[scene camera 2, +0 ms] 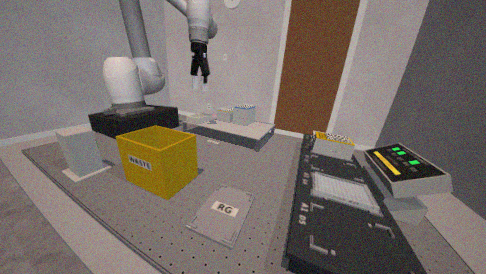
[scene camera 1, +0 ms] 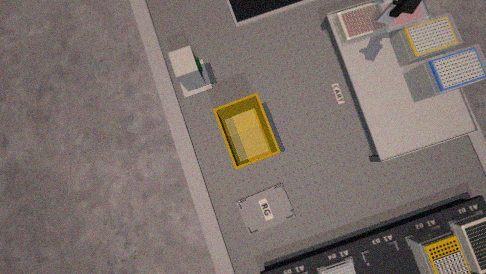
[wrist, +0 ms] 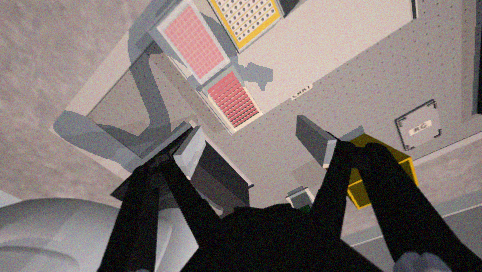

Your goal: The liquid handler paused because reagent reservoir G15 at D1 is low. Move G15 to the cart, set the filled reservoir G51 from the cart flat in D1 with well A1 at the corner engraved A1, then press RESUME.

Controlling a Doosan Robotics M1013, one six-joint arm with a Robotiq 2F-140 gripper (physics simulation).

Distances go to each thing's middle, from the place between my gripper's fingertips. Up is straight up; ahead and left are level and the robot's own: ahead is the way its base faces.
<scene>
I see my gripper 2 cm past the trough reservoir with red channels (wrist: pixel 227 92), 2 cm to the right of it and 16 cm above it. Round my hand: pink plate (wrist: pixel 190 37) 2 cm behind, 16 cm to the left, 16 cm below; then block with green button (scene camera 2: pixel 78 144) 3 cm behind, 48 cm to the right, 17 cm below; then yellow waste bin (scene camera 2: pixel 160 160) 19 cm ahead, 38 cm to the right, 16 cm below.
</scene>
